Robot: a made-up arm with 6 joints. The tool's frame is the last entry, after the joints.
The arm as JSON. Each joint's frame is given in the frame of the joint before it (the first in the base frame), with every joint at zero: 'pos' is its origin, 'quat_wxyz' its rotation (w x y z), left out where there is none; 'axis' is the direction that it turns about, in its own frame. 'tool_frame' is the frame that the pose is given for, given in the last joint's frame.
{
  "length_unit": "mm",
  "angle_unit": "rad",
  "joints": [
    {
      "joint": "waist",
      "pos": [
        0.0,
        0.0,
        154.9
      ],
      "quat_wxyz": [
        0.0,
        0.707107,
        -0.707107,
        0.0
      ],
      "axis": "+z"
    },
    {
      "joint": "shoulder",
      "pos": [
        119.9,
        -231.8,
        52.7
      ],
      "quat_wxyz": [
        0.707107,
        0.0,
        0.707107,
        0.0
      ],
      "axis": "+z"
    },
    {
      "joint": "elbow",
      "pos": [
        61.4,
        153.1,
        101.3
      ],
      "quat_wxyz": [
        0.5,
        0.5,
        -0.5,
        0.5
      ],
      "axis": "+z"
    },
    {
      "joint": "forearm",
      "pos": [
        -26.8,
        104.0,
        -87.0
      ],
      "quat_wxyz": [
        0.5,
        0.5,
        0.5,
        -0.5
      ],
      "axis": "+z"
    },
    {
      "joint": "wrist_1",
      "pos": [
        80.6,
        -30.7,
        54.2
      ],
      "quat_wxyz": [
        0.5,
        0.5,
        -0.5,
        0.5
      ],
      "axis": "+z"
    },
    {
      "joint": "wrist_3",
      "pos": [
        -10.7,
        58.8,
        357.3
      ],
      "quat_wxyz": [
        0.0,
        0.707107,
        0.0,
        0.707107
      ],
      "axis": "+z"
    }
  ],
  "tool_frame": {
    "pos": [
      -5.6,
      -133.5,
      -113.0
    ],
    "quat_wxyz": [
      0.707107,
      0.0,
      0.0,
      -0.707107
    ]
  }
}
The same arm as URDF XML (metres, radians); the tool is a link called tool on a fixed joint. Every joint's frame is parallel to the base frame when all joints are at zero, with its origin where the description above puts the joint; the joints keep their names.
<robot name="arm">
<link name="base"/>
<link name="link1"/>
<link name="link2"/>
<link name="link3"/>
<link name="link4"/>
<link name="link5"/>
<link name="link6"/>
<link name="tool"/>
<joint name="waist" type="continuous"><parent link="base"/><child link="link1"/><origin xyz="0.0000 0.0000 0.1549"/><axis xyz="0 0 -1"/></joint>
<joint name="shoulder" type="continuous"><parent link="link1"/><child link="link2"/><origin xyz="0.2318 -0.1199 -0.0527"/><axis xyz="0 -1 0"/></joint>
<joint name="elbow" type="continuous"><parent link="link2"/><child link="link3"/><origin xyz="-0.1531 -0.1013 0.0614"/><axis xyz="1 0 0"/></joint>
<joint name="forearm" type="continuous"><parent link="link3"/><child link="link4"/><origin xyz="-0.0870 0.0268 -0.1040"/><axis xyz="0 0 1"/></joint>
<joint name="wrist_1" type="continuous"><parent link="link4"/><child link="link5"/><origin xyz="-0.0806 0.0307 0.0542"/><axis xyz="0 1 0"/></joint>
<joint name="wrist_3" type="continuous"><parent link="link5"/><child link="link6"/><origin xyz="0.0588 0.3573 -0.0107"/><axis xyz="0 0 1"/></joint>
<joint name="tool_fixed" type="fixed"><parent link="link6"/><child link="tool"/><origin xyz="0.1335 -0.0056 -0.1130"/></joint>
</robot>

